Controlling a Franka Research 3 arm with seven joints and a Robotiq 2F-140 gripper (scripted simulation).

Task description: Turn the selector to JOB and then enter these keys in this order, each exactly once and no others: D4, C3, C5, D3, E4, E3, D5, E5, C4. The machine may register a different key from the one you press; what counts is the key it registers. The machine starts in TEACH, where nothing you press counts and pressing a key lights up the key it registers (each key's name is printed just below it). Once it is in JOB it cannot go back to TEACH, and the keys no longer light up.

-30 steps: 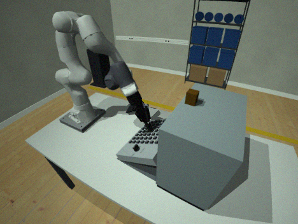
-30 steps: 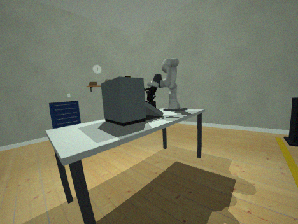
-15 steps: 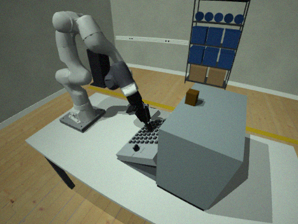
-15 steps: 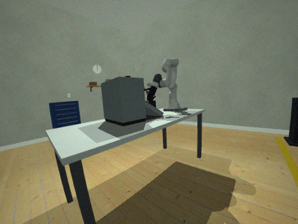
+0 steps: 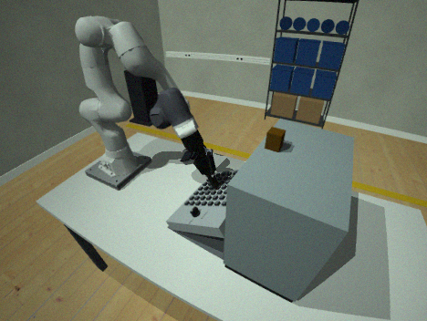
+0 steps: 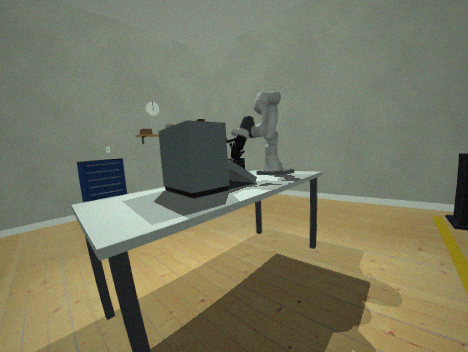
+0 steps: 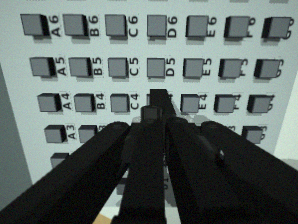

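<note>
My hand is 5 cm short of the key, 1 cm to the left of it and 1 cm above it. From my hand the other things lie so: selector knob (16 cm to the right, 2 cm below).
</note>
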